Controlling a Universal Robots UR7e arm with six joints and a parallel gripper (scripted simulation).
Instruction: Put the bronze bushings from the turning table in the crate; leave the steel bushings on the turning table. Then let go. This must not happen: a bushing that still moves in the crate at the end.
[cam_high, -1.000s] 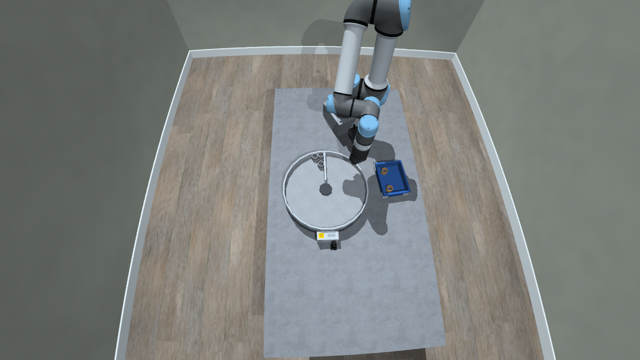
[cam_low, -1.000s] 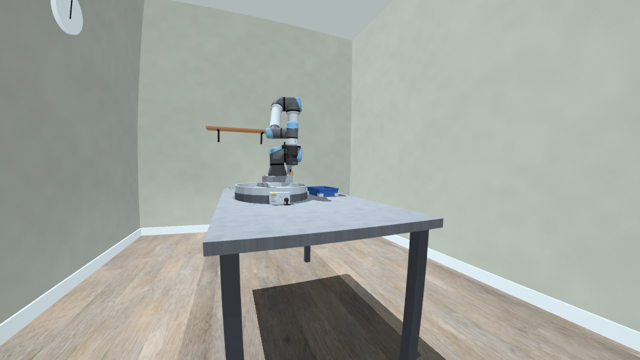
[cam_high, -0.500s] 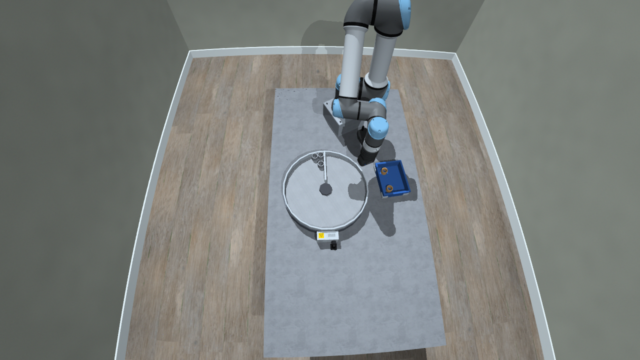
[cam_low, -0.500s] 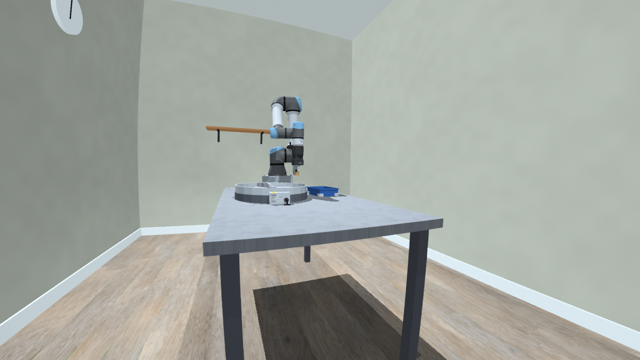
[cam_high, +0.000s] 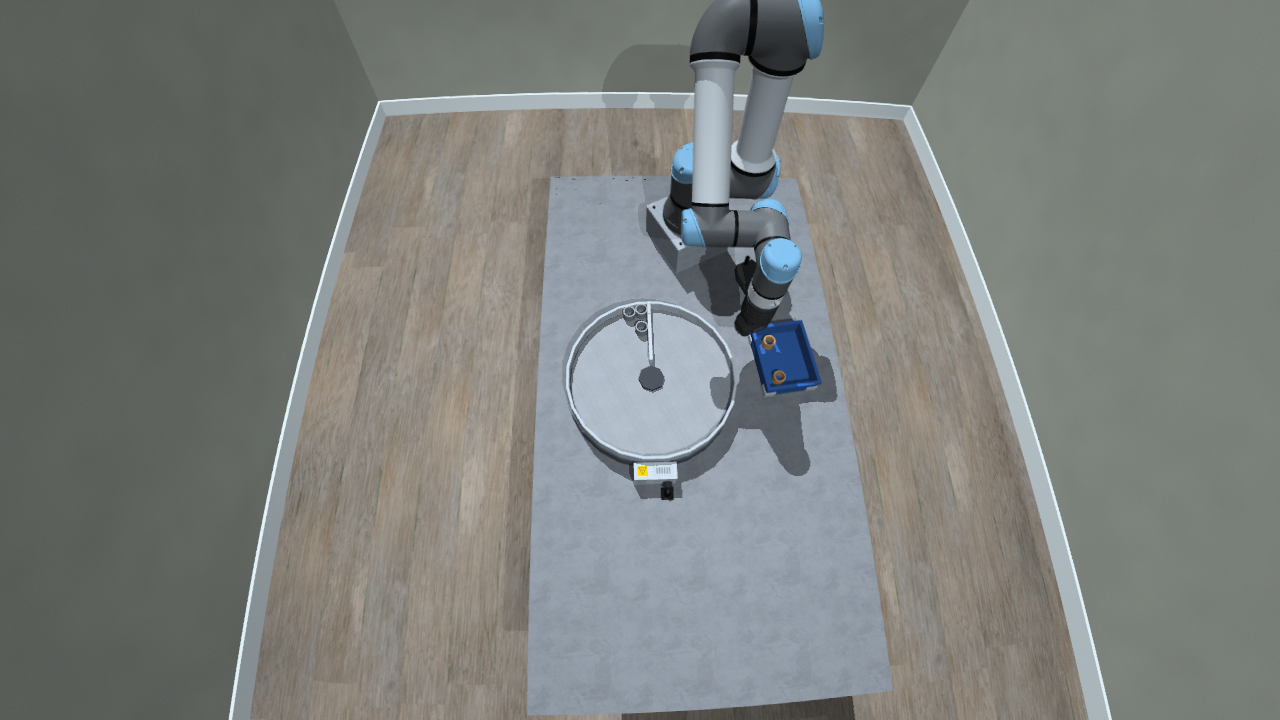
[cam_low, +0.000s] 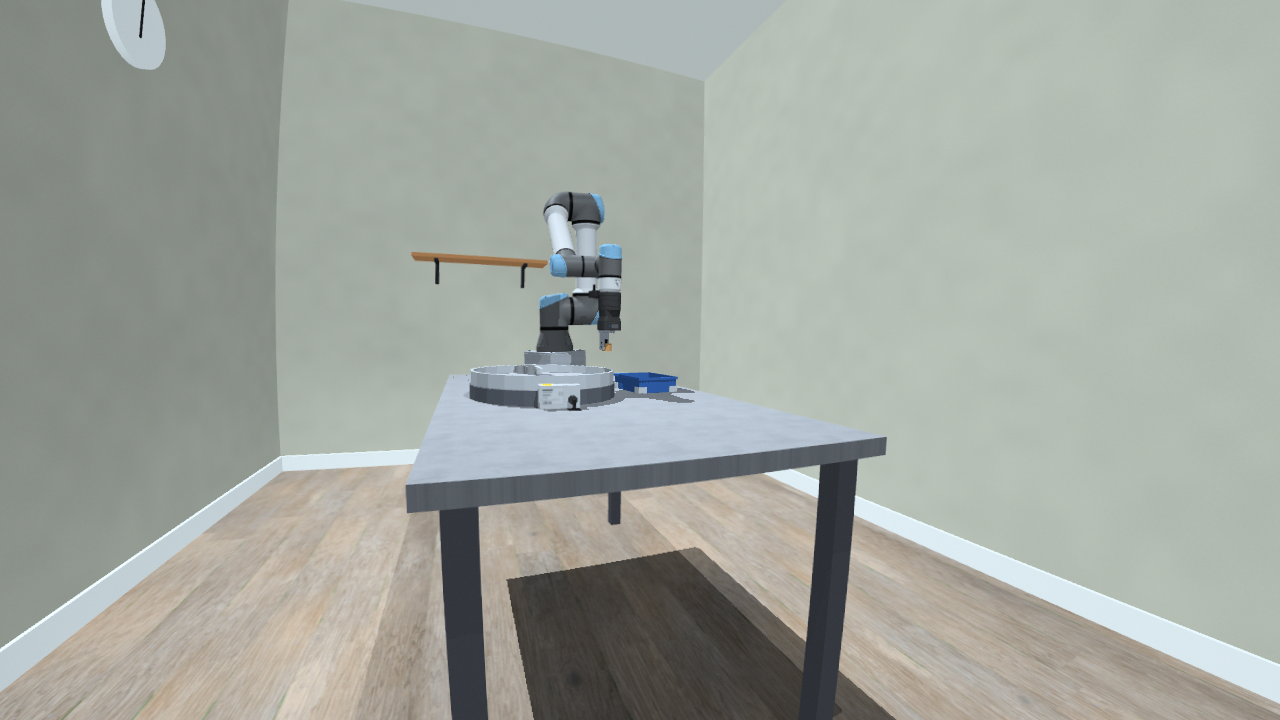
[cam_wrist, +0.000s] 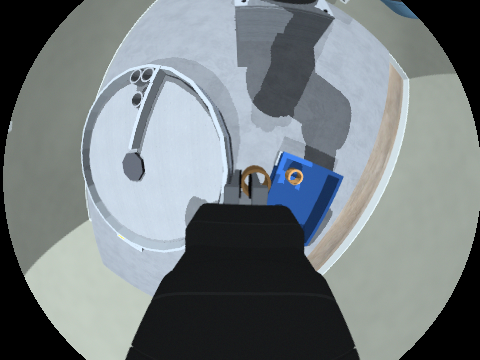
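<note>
Now: the blue crate 20 mm ahead of my hand, 140 mm to the left of it and 130 mm below it. Also, from my hand: round turning table (100 mm ahead, 220 mm to the right, 100 mm below).
</note>
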